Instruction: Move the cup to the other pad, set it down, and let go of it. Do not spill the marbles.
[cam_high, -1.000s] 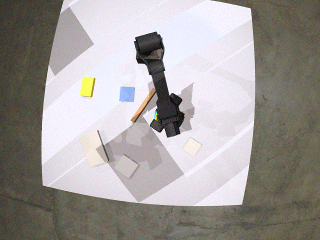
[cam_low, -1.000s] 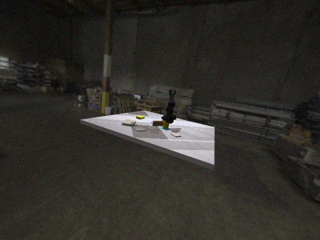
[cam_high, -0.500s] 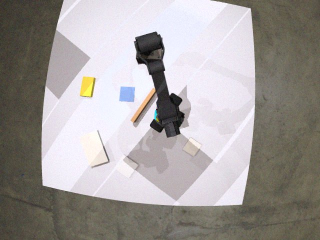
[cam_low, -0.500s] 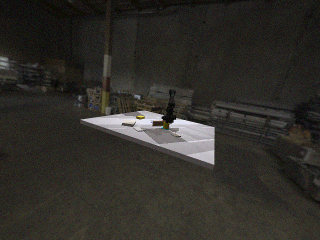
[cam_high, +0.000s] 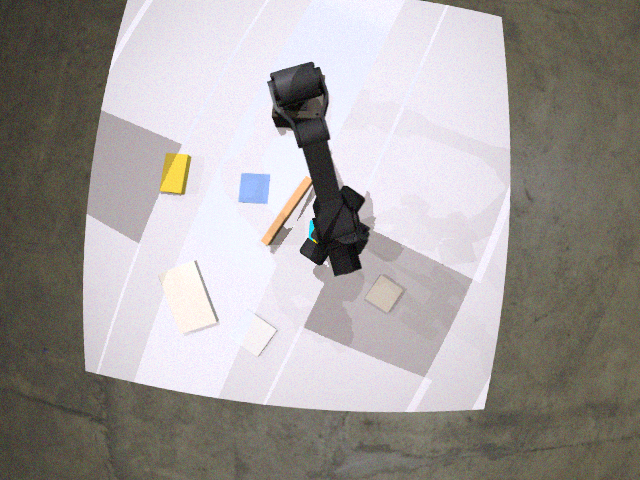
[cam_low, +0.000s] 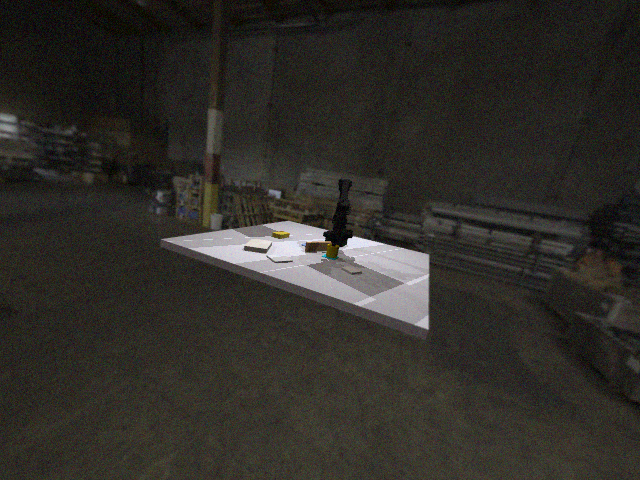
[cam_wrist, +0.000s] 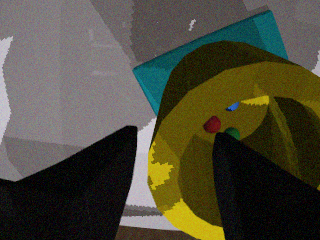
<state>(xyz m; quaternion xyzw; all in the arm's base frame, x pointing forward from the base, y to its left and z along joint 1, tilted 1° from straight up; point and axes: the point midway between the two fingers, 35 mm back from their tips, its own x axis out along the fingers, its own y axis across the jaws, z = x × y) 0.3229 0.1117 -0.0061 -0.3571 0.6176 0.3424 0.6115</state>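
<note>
Now: gripper tip 20 mm short of the yellow cup, 10 mm to the left of it and 10 mm above it. From my gripper tip the other things lie so: wooden bar 110 mm to the right, 30 mm below, 30 mm behind; then cyan pad 60 mm below, 30 mm ahead, 20 mm to the right; then blue pad 210 mm to the right, 90 mm behind, 60 mm below.
</note>
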